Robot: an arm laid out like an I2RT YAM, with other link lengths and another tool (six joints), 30 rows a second.
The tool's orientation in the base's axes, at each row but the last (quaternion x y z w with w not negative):
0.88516, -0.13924, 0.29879, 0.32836
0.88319, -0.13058, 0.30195, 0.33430
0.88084, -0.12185, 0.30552, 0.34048
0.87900, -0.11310, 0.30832, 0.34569
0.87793, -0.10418, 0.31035, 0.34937
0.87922, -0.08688, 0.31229, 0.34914
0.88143, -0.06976, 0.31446, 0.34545
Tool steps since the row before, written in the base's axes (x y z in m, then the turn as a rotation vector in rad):
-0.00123, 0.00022, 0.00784, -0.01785, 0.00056, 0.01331
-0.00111, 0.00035, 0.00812, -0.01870, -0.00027, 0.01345
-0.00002, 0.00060, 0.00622, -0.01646, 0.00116, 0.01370
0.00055, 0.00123, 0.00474, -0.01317, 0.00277, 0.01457
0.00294, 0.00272, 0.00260, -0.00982, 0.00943, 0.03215
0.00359, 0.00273, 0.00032, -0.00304, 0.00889, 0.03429
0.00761, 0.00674, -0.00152, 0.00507, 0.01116, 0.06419
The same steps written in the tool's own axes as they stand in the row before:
0.00389, 0.00429, -0.00543, -0.00574, 0.01411, -0.01625
0.00416, 0.00437, -0.00555, -0.00630, 0.01517, -0.01615
0.00384, 0.00283, -0.00403, -0.00440, 0.01330, -0.01624
0.00339, 0.00142, -0.00328, -0.00125, 0.01123, -0.01630
0.00401, -0.00175, -0.00192, 0.01246, 0.01465, -0.02914
0.00321, -0.00318, -0.00025, 0.01909, 0.01373, -0.02667
0.00575, -0.00851, 0.00031, 0.04375, 0.02616, -0.04089

